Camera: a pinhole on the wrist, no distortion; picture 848 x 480 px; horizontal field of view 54.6 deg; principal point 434.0 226.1 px. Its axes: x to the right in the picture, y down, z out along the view. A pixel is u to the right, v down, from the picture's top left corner.
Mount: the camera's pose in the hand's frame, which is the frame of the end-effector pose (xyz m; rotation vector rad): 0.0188 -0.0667 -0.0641 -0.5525 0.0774 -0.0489
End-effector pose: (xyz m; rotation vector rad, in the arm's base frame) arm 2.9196 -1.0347 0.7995 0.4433 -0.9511 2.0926
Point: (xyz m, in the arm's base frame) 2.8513 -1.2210 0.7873
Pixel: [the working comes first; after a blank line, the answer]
In the camera's frame: -0.1028 0.0671 0.2659

116 434
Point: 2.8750 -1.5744 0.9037
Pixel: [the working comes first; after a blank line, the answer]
In the camera's frame: -0.2562 -0.0542 0.5833

73 150
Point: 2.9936 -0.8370 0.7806
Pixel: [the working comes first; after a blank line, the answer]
In the camera's frame: 0.0343 -0.0023 -0.1137

behind the camera
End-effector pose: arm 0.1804 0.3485 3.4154 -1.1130 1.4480 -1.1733
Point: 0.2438 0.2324 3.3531
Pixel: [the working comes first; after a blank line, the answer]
In the camera's frame: 0.0761 0.0149 0.1909

761 290
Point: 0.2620 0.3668 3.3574
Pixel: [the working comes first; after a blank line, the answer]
In the camera's frame: -0.0592 0.0223 0.1841

170 326
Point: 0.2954 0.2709 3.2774
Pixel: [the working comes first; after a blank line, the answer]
In the camera's frame: 0.0311 0.0498 0.2724

528 376
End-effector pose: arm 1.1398 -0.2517 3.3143 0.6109 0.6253 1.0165
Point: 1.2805 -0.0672 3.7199
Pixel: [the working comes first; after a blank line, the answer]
In the camera's frame: 0.0778 0.0867 0.5384

553 358
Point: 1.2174 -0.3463 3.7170
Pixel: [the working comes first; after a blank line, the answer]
In the camera's frame: -0.1918 0.0146 0.4748

102 251
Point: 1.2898 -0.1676 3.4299
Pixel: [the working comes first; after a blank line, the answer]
In the camera's frame: 0.0726 -0.0392 0.2584

665 101
